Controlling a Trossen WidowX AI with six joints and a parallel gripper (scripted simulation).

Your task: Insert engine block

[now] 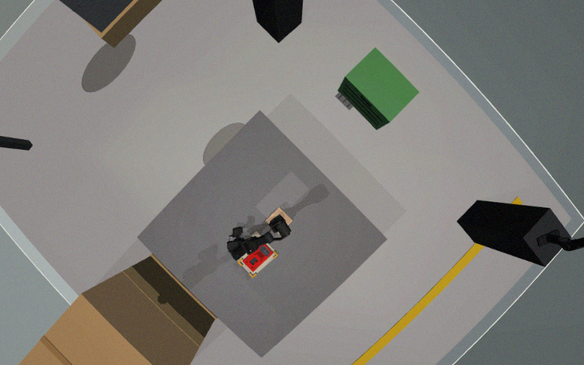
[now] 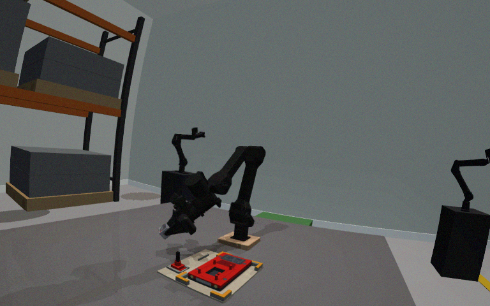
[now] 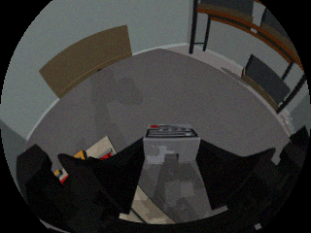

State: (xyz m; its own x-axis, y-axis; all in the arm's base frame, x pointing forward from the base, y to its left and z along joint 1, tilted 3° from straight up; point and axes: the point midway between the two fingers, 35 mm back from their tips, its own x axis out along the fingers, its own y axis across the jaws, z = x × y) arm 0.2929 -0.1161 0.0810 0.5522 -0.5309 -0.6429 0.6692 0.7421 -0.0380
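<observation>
Right now my gripper tip is 11 cm to the right of the black post, 5 cm short of it and 5 cm above it. Round my gripper tip: engine block 1 cm to the left, 1 cm behind.
</observation>
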